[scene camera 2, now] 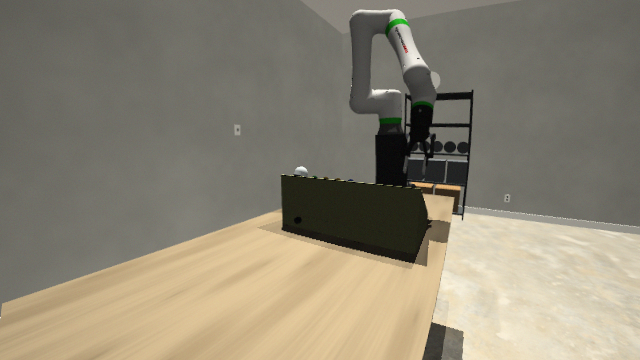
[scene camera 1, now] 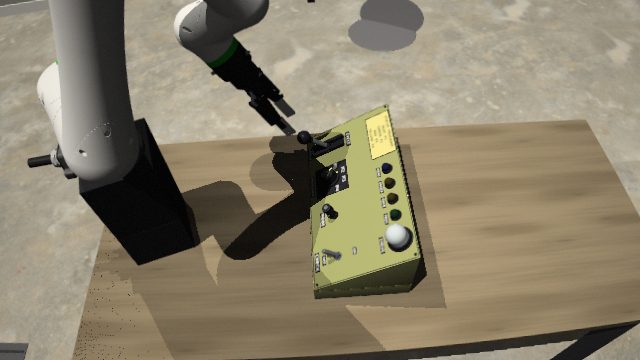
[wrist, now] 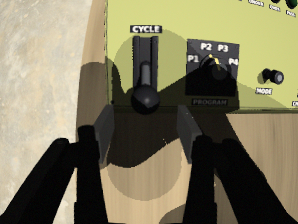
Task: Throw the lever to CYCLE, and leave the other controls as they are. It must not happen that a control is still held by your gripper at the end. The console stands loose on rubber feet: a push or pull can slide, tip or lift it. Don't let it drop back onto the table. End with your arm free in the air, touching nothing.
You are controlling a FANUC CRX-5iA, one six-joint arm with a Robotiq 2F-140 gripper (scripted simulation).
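Scene camera 1 gives me my gripper (scene camera 1: pixel 291 124) together with an olive-green console (scene camera 1: pixel 370 200). In scene camera 2 I can see the console (scene camera 2: pixel 392 217) again, and my gripper (scene camera 2: pixel 413 172) too. The wrist view has my gripper (wrist: pixel 145 117) and the console (wrist: pixel 252 44).
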